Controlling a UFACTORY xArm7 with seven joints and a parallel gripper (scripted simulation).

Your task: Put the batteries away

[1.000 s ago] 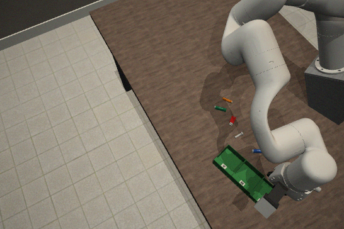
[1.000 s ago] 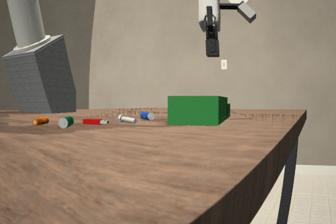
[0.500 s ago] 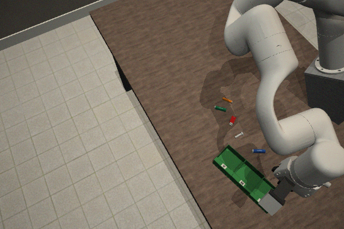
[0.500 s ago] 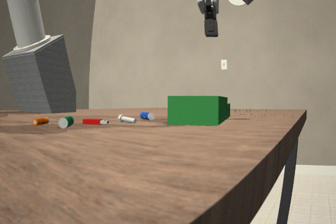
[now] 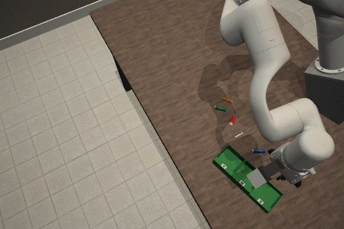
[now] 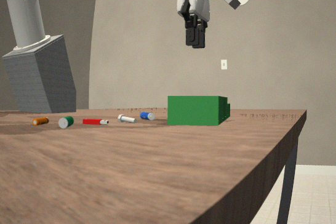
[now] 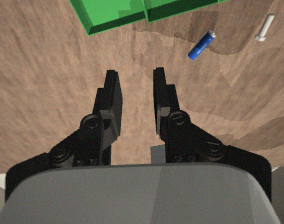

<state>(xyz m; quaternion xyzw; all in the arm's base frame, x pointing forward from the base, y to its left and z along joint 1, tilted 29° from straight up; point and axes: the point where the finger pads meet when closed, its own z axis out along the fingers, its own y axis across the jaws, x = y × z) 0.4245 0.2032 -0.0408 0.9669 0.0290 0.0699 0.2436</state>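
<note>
The blue battery is 18 cm below my hand, 10 cm to the right of it and 6 cm behind it. The rest, counted from my hand: white bolt (19 cm to the right, 18 cm below, 4 cm behind); green three-compartment bin (16 cm below, 5 cm to the right, 4 cm ahead); red usb stick (26 cm to the right, 18 cm below, 5 cm behind).
</note>
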